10 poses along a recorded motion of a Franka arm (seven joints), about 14 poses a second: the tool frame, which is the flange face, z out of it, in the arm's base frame.
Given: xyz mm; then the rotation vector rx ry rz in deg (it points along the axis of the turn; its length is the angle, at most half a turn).
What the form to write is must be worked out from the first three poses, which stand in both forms.
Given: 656 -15 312 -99.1 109.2 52.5
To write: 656 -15 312 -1.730 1.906 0.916
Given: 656 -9 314 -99.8 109.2 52.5
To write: 656 -9 314 -1.742 1.906 0.916
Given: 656 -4 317 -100.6 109.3 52.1
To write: 656 -4 317 -1.756 1.908 0.909
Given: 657 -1 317 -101.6 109.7 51.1
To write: 657 -1 317 -1.773 1.915 0.892
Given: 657 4 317 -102.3 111.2 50.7
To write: 657 4 317 -1.785 1.941 0.885
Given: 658 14 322 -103.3 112.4 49.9
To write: 658 14 322 -1.803 1.962 0.871
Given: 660 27 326 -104.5 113.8 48.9
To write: 660 27 326 -1.824 1.986 0.853
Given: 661 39 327 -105.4 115.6 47.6
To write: 661 39 327 -1.840 2.018 0.831
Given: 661 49 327 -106.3 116.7 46.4
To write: 661 49 327 -1.855 2.037 0.810
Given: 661 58 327 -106.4 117.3 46.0
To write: 661 58 327 -1.857 2.047 0.803
